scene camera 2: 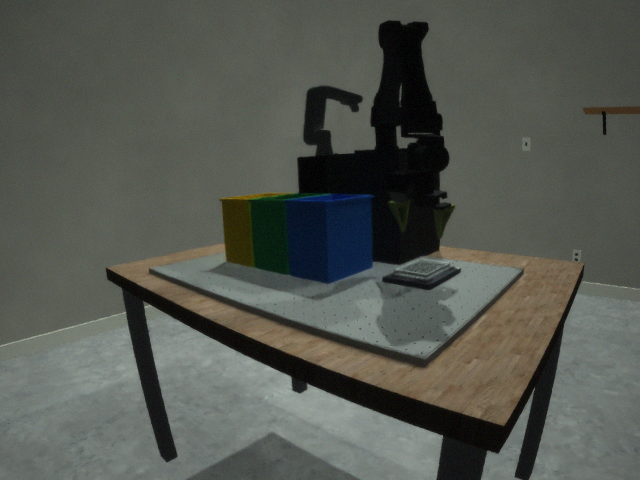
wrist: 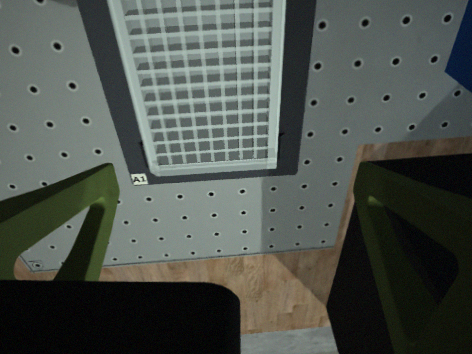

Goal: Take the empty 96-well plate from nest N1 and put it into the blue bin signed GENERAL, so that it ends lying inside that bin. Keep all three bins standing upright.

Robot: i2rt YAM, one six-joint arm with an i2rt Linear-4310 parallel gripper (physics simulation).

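Places are measured from the arm's base along level axes (x right, y back, z down), in metres.
Pixels of known places: gripper, fingertip midpoint: (scene camera 2: 421,234) (wrist: 236,176); arm's base, link origin: (scene camera 2: 386,152).
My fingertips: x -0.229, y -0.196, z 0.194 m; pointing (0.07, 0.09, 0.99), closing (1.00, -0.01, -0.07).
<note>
Ahead of a thing's pixels: the offset from my fingertips to its middle. Level surfaces: height alone.
The empty 96-well plate {dy -0.006, dx -0.012, dz +0.077 m} (scene camera 2: 422,267) (wrist: 210,95) lies flat in the dark nest {dy -0.006, dx -0.012, dz +0.088 m} (scene camera 2: 431,284) (wrist: 295,100), which has an A1 label at one corner in the wrist view. My gripper (scene camera 2: 421,234) (wrist: 236,176) is open and empty, its green fingers pointing down above the level of the plate. In the wrist view the fingertips are spread wider than the plate, near its lower end. The blue bin {dy -0.088, dx +0.196, dz +0.006 m} (scene camera 2: 349,240) (wrist: 462,65) stands upright beside the nest; no GENERAL sign is readable. The green bin {dy -0.096, dx +0.327, dz +0.006 m} (scene camera 2: 269,237) and the yellow bin {dy -0.104, dx +0.458, dz +0.006 m} (scene camera 2: 237,232) stand upright next to it.
The bins and nest are on a grey perforated board {dz +0.096 m} (scene camera 2: 330,315) (wrist: 350,115) on the wooden table {dz +0.108 m} (scene camera 2: 485,372) (wrist: 280,290). A black block (scene camera 2: 336,175) stands behind the bins, near the arm, with a bent dark arm-like shape (scene camera 2: 316,113) above it.
</note>
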